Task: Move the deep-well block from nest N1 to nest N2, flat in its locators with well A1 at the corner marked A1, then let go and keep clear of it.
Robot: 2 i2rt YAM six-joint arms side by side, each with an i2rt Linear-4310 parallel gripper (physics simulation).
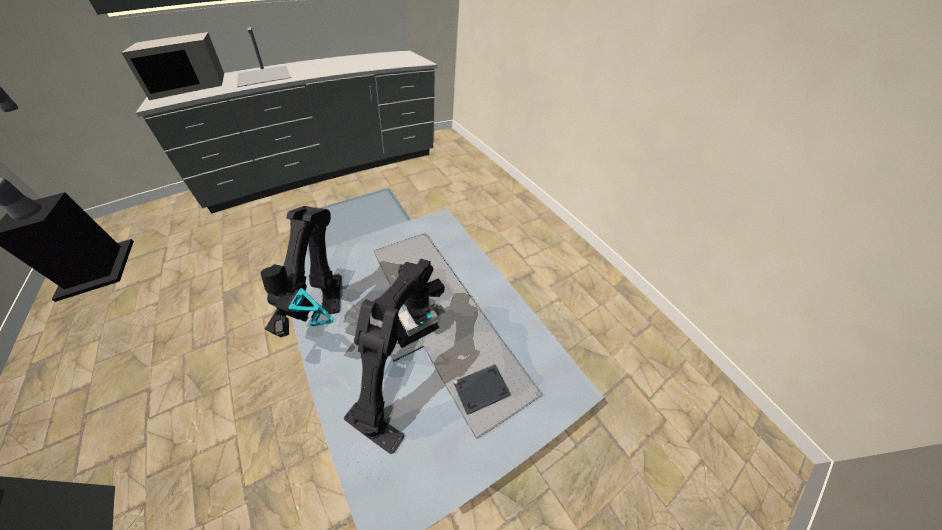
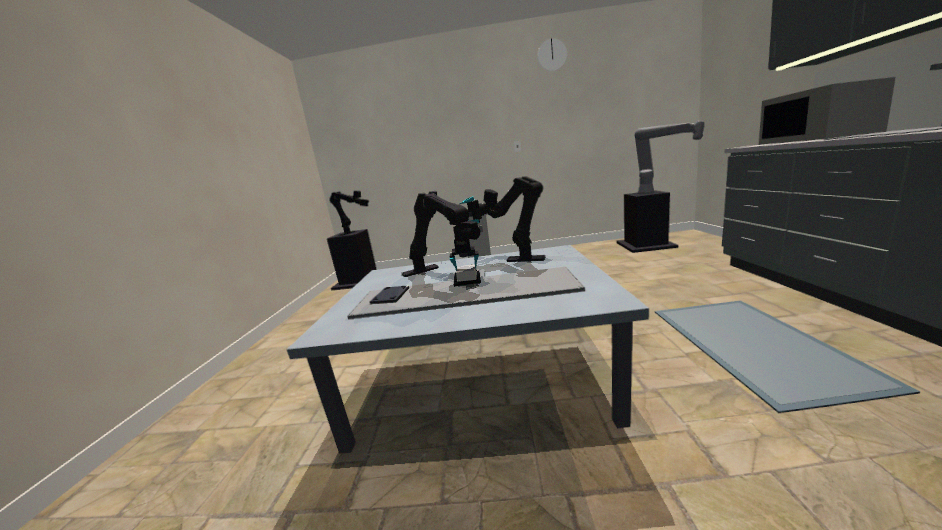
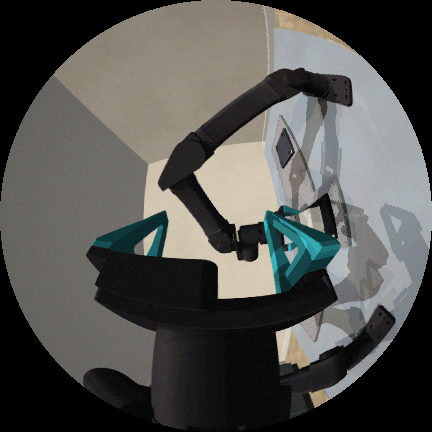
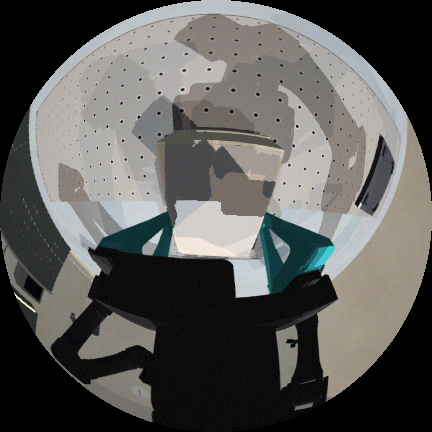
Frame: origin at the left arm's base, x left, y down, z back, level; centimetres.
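Seen in the pictures: left gripper, fingertip midpoint: (image 1: 326,315) (image 3: 215,215); right gripper, fingertip midpoint: (image 1: 416,317) (image 2: 466,270) (image 4: 215,215); left arm's base, origin of the base link: (image 1: 331,294) (image 2: 525,259); right arm's base, origin of the base link: (image 1: 373,427) (image 2: 420,271) (image 3: 323,86).
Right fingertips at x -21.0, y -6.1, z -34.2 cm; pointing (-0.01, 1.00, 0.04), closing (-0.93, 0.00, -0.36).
Pixels of each thing's top centre, then the offset from my right fingertips to it. Level surfaces: height alone.
- pale deep-well block, middle of its top: (image 4: 216,219) (image 3: 299,226) (image 1: 417,314) (image 2: 465,267) dx +0.2, dy -1.6, dz -0.8 cm
- flat dark nest, middle of its top: (image 4: 382,183) (image 1: 482,387) (image 2: 389,291) (image 3: 281,148) dx -30.2, dy +3.0, dz -18.3 cm
- perforated pale board, its level: dy +4.8 cm
- light blue table, its level: dy +6.1 cm
The pale deep-well block (image 1: 407,320) (image 2: 466,274) (image 4: 215,235) is between the teal fingers of my right gripper (image 1: 418,318) (image 2: 465,265) (image 4: 215,215), which is shut on it. A black frame-like part (image 1: 421,332) (image 3: 328,216) is around or beneath the block. I cannot tell whether the block is clear of it. The A1 corner cannot be read. A flat dark nest (image 1: 484,390) (image 2: 389,294) (image 3: 285,148) (image 4: 378,177), apparently N2, has corner locators and nothing on it. My left gripper (image 1: 315,309) (image 2: 471,208) is open and empty, high beside the right arm.
The perforated pale board (image 1: 520,385) (image 2: 559,282) (image 4: 310,102) carries the dark nest near one end and lies on the light blue table (image 1: 559,402) (image 2: 526,316). Both arm bases stand along one side of the table. A kitchen counter (image 1: 342,72) stands farther off.
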